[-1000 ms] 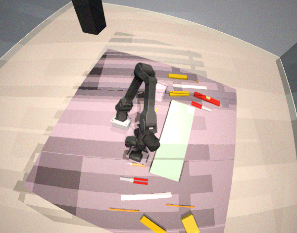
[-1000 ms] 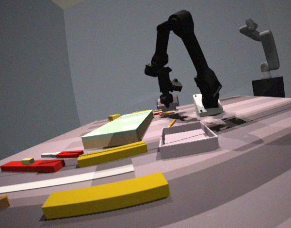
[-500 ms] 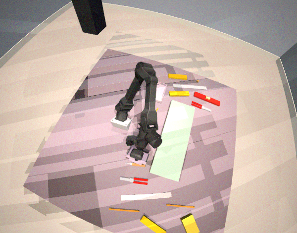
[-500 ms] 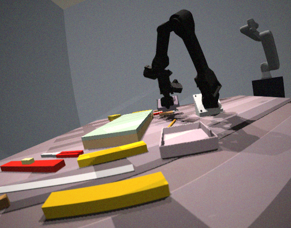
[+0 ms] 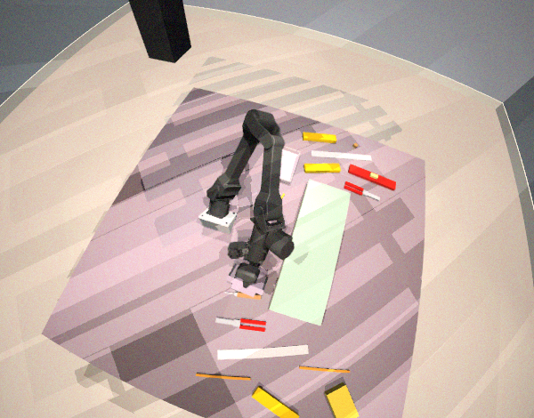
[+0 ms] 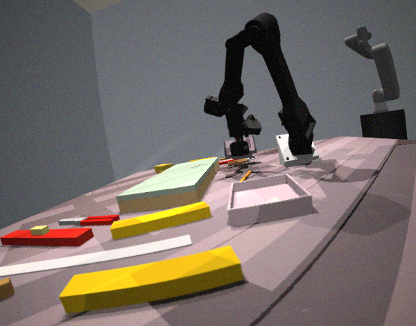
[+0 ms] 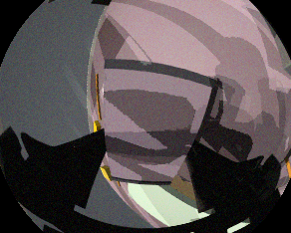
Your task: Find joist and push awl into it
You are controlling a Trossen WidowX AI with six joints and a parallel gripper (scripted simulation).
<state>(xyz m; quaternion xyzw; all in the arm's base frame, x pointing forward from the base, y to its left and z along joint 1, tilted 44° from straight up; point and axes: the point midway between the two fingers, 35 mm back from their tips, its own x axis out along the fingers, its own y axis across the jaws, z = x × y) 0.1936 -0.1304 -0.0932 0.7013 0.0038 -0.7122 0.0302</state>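
My gripper tip is 1 cm short of the stud finder, 2 cm to the left of it and 2 cm above it. From my gripper tip the other things lie so: red level: 36 cm ahead, 61 cm to the left, 5 cm below; then tray: 5 cm behind, 51 cm to the left, 5 cm below; then awl: 1 cm behind, 5 cm to the right, 6 cm below.
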